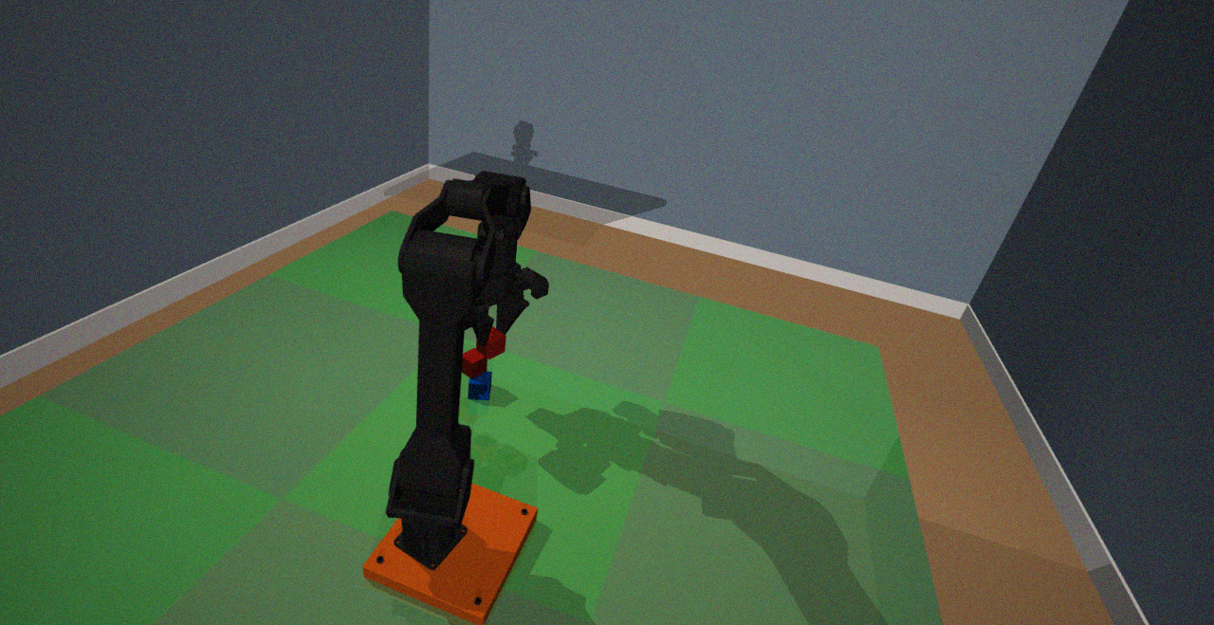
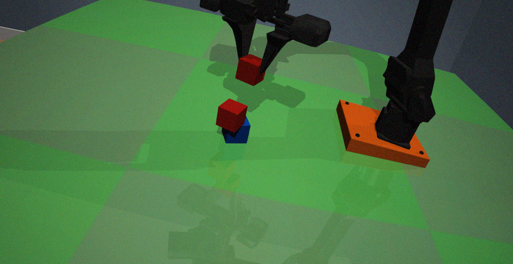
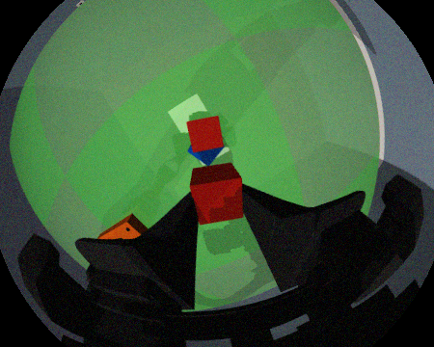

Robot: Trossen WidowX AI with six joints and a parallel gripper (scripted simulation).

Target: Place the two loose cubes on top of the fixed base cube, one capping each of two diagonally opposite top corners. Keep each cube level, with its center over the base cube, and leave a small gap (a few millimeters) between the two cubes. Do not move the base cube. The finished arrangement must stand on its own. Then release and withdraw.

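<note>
My gripper tip is 100 mm above the blue base cube and 20 mm to the right of it.
</note>
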